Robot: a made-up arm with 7 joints. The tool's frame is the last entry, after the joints. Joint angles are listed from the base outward. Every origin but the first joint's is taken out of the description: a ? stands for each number. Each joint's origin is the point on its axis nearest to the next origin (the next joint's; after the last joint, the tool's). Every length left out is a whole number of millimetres.
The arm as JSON. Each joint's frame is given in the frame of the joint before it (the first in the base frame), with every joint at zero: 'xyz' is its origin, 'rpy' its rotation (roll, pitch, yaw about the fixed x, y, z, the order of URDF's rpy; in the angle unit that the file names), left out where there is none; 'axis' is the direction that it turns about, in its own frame. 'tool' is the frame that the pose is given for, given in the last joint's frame.
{
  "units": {
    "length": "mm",
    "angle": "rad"
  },
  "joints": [
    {
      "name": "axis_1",
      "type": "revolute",
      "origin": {
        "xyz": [
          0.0,
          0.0,
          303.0
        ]
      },
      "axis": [
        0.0,
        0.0,
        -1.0
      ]
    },
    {
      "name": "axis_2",
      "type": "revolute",
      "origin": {
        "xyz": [
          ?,
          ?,
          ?
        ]
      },
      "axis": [
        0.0,
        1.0,
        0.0
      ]
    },
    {
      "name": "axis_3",
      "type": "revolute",
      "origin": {
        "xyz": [
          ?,
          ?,
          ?
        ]
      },
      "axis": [
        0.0,
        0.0,
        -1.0
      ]
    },
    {
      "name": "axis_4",
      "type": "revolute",
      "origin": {
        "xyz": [
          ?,
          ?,
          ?
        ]
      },
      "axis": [
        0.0,
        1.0,
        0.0
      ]
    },
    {
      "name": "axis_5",
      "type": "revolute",
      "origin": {
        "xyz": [
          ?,
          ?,
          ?
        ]
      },
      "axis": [
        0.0,
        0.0,
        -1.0
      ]
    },
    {
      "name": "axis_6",
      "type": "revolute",
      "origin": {
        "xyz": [
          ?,
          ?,
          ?
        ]
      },
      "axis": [
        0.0,
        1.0,
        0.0
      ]
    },
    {
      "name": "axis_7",
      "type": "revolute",
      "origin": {
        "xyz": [
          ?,
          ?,
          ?
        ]
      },
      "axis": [
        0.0,
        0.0,
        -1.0
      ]
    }
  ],
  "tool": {
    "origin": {
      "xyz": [
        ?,
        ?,
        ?
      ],
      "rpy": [
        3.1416,
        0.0,
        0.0
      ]
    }
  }
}
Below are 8 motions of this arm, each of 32 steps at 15 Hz.
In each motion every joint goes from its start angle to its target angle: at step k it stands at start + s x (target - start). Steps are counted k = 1, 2, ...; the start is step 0. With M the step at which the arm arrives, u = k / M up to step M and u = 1 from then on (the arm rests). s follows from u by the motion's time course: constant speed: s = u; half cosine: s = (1 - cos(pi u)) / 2; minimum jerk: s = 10 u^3 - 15 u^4 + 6 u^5.
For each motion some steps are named. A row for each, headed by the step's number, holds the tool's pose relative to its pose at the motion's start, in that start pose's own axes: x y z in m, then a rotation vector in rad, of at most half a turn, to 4 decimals.
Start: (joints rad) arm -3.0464 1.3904 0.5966 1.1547 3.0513 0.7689 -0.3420
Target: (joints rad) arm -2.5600 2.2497 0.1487 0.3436 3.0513 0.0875 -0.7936
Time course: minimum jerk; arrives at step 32
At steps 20, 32:
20: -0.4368 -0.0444 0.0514 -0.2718 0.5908 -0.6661
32: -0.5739 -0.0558 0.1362 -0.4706 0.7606 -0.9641

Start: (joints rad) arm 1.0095 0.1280 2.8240 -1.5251 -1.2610 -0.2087 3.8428
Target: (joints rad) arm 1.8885 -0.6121 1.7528 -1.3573 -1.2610 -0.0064 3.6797
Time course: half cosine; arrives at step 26
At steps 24, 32:
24: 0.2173 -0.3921 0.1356 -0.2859 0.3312 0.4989
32: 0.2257 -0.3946 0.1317 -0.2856 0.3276 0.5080

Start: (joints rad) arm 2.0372 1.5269 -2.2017 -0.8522 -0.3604 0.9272 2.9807
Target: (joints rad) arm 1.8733 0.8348 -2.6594 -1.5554 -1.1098 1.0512 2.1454
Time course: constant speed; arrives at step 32
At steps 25, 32:
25: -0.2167 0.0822 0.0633 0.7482 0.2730 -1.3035
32: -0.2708 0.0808 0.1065 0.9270 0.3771 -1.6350

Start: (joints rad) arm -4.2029 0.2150 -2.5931 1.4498 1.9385 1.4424 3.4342
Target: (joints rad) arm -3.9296 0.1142 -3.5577 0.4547 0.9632 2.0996 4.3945
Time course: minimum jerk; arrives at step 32
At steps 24, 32:
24: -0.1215 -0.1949 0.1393 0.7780 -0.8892 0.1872
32: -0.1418 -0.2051 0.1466 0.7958 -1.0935 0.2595

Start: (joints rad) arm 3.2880 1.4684 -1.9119 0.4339 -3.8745 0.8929 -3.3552
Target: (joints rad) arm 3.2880 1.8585 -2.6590 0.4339 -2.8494 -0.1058 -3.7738
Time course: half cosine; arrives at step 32
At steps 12, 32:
12: -0.0284 0.0122 -0.0375 0.0124 -0.2699 -0.1012
32: -0.1393 0.0312 -0.1006 0.1513 -0.7578 -0.2222

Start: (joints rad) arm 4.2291 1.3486 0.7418 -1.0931 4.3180 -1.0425 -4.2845
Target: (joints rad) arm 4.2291 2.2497 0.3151 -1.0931 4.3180 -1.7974 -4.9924
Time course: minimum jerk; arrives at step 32
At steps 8, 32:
8: 0.0648 0.0066 0.0268 0.0704 -0.1314 -0.0549
32: 0.4631 0.2041 0.4601 1.0581 -0.7855 0.0018

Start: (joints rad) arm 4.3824 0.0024 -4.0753 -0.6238 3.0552 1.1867 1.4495
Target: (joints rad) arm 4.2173 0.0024 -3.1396 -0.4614 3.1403 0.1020 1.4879
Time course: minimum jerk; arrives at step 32
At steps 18, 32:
18: 0.1061 0.0863 0.0856 0.8186 -0.4312 0.1319
32: 0.1274 0.1120 0.1698 1.2664 -0.6865 0.4142

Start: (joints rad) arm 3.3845 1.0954 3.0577 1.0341 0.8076 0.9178 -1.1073
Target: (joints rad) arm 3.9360 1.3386 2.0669 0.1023 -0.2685 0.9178 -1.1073
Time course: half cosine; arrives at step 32
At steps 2, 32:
2: -0.0010 -0.0049 0.0059 -0.0153 0.0002 -0.0074
32: 0.1565 -0.2067 0.6879 -1.6113 -0.8371 -0.1879

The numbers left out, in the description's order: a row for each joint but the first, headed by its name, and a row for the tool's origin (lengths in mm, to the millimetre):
axis_2: 0.0 -11.0 0.0
axis_3: 0.0 0.0 498.0
axis_4: 0.0 -18.0 0.0
axis_5: 0.0 0.0 354.0
axis_6: 0.0 0.0 0.0
axis_7: 0.0 0.0 89.0
tool: 0.0 0.0 0.0

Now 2 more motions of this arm.
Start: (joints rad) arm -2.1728 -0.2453 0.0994 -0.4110 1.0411 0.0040 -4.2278
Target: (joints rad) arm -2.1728 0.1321 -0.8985 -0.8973 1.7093 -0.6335 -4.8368
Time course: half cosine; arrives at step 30
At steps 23, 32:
23: -0.1599 -0.1868 0.1575 -0.0412 -0.2165 -0.5357
32: -0.1953 -0.2190 0.2014 -0.0773 -0.2084 -0.5832

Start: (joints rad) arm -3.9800 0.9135 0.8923 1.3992 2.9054 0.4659 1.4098
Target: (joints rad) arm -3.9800 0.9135 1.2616 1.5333 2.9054 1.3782 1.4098
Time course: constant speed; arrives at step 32
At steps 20, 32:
20: -0.0846 -0.0605 0.0302 -0.5582 0.0700 0.1893
32: -0.1232 -0.0941 0.0668 -0.8802 0.0702 0.3433

